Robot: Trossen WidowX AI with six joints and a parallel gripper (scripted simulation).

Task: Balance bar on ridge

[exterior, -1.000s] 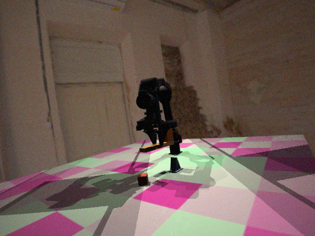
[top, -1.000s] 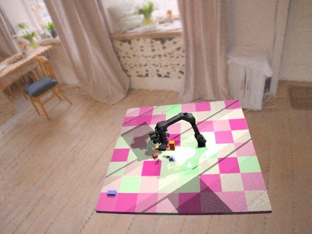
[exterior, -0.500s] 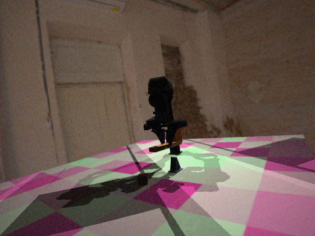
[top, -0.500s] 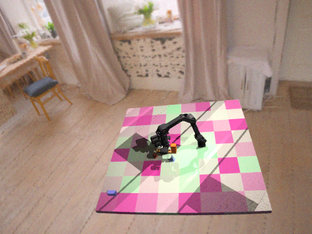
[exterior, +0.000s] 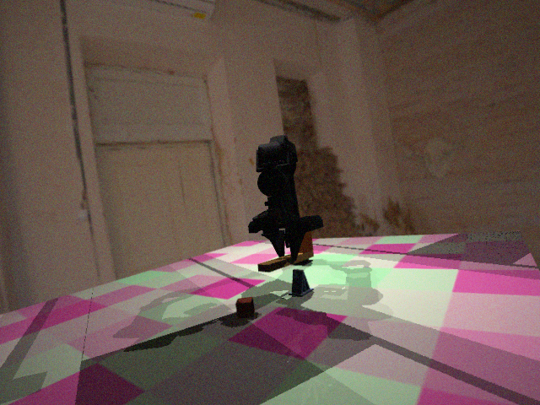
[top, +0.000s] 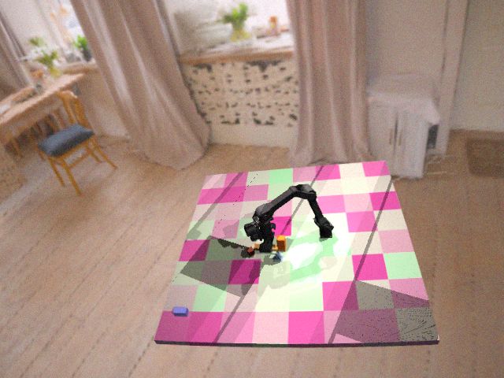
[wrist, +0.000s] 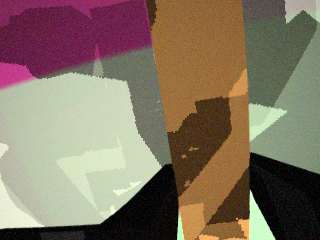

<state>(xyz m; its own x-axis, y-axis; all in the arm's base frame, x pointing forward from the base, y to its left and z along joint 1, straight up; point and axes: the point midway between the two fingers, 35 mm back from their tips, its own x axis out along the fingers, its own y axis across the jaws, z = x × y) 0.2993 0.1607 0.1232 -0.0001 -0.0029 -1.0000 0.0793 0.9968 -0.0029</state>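
Now: gripper tip 12 cm short of the small cube, 7 cm above it and 4 cm to the left of it. Round my gripper tip: blue block: 44 cm ahead, 34 cm to the left, 7 cm below.
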